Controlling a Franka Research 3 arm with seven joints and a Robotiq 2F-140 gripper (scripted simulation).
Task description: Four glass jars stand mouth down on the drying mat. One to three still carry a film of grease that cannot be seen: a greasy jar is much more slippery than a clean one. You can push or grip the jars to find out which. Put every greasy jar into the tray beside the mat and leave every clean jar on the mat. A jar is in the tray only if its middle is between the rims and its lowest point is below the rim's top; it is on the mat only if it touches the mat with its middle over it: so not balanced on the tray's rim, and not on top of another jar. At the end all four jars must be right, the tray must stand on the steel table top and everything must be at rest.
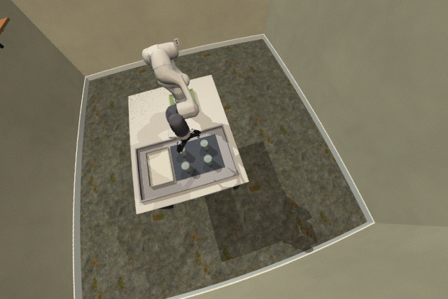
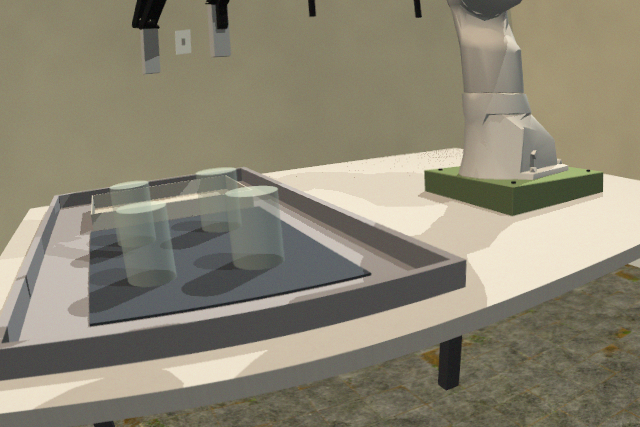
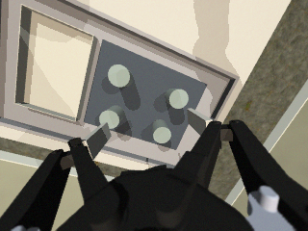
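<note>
My hand is 10 mm short of the dark mat, 10 mm to the left of it and 260 mm above it. Also, from my hand: cream tray 10 mm behind, 330 mm to the right, 250 mm below.
</note>
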